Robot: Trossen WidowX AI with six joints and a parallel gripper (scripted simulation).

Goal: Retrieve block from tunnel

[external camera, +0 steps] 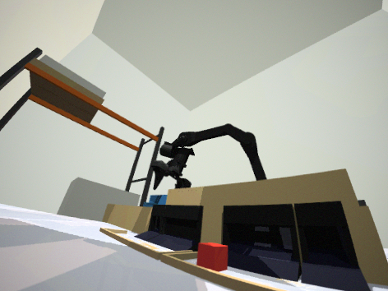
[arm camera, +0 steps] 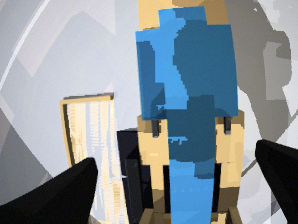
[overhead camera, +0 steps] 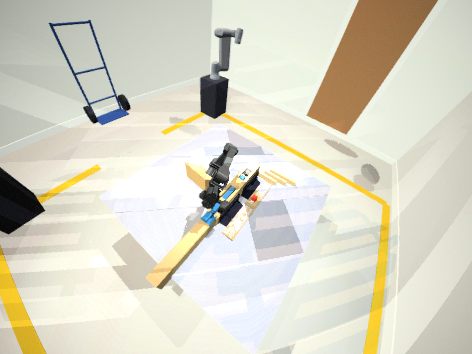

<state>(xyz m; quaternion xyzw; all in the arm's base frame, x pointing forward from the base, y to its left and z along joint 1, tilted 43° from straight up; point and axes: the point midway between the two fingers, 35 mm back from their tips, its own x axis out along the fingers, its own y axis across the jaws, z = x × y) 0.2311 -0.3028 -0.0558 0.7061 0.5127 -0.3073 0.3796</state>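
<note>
Right now my gripper tip is 8 cm above the tan covered tunnel, 5 cm to the right of it and 2 cm short of it. The rest, counted from my gripper tip: red cube 32 cm to the left, 13 cm below, 13 cm ahead.
</note>
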